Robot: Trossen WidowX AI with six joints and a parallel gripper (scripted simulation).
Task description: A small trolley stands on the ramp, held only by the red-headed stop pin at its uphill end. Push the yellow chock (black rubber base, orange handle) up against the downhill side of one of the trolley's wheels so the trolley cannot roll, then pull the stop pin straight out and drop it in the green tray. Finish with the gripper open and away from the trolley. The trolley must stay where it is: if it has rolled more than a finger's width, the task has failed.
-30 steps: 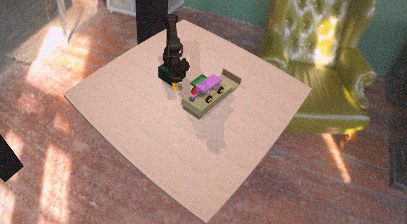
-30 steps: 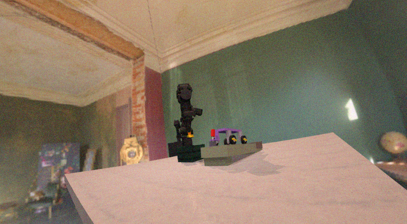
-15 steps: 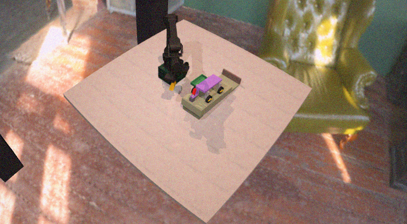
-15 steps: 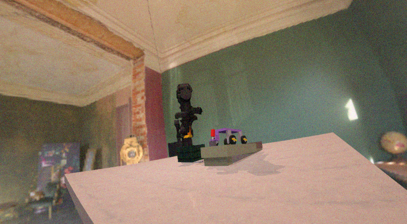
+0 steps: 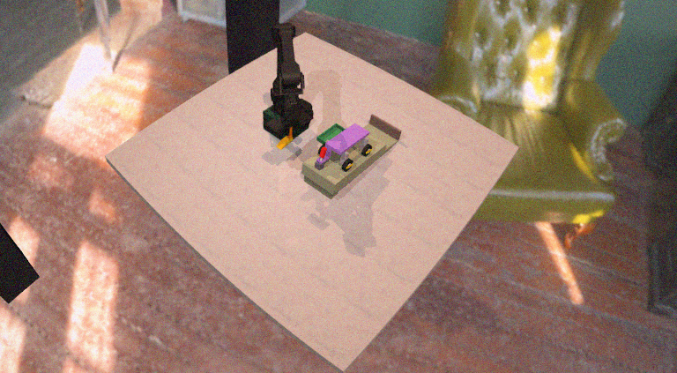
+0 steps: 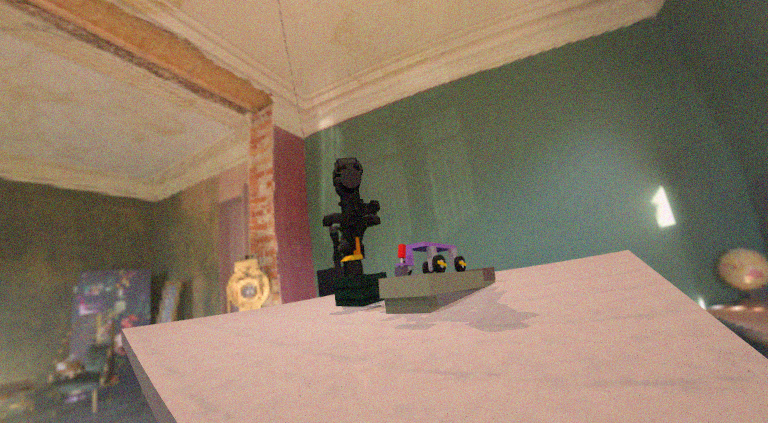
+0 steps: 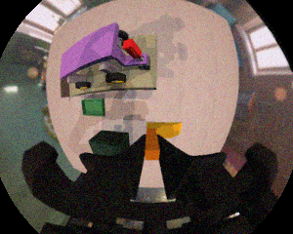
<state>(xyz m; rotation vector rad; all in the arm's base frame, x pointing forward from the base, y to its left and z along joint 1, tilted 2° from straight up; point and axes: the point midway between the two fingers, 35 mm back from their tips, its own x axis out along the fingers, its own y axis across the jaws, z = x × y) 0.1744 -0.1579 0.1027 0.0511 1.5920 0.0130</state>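
Now: the red-headed stop pin 140 mm ahead of my gripper tip, 40 mm below it and 20 mm to the left of it. Round my gripper tip: purple trolley 160 mm ahead, 130 mm to the left, 60 mm below; then ramp 160 mm ahead, 140 mm to the left, 130 mm below; then yellow chock 20 mm to the right, 10 mm below.
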